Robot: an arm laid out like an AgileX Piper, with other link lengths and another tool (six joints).
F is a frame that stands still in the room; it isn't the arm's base.
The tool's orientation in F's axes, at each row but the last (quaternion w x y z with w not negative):
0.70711, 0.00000, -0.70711, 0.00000
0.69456, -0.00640, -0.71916, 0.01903
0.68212, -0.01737, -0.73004, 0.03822
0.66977, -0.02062, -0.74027, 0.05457
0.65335, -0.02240, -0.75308, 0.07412
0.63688, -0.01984, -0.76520, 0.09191
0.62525, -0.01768, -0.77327, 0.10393
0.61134, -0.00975, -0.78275, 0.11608
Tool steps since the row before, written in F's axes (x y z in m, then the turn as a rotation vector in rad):
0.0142, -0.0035, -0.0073, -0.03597, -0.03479, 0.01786
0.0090, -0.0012, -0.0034, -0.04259, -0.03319, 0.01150
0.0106, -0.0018, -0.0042, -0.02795, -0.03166, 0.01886
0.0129, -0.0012, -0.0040, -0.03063, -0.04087, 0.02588
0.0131, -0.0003, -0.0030, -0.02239, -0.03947, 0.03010
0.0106, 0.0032, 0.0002, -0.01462, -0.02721, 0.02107
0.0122, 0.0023, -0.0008, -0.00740, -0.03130, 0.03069
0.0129, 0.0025, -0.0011, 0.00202, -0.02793, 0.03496
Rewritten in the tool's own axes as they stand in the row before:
-0.0073, -0.0035, -0.0142, 0.01786, -0.03479, 0.03597
-0.0038, -0.0012, -0.0089, 0.01180, -0.03285, 0.04277
-0.0050, -0.0017, -0.0102, 0.01823, -0.03230, 0.02764
-0.0054, -0.0013, -0.0124, 0.02449, -0.04209, 0.03011
-0.0049, -0.0007, -0.0125, 0.02762, -0.04182, 0.02129
-0.0013, 0.0022, -0.0108, 0.01920, -0.02896, 0.01382
-0.0031, 0.0011, -0.0120, 0.02625, -0.03546, 0.00549
-0.0039, 0.0010, -0.0126, 0.02848, -0.03420, -0.00508

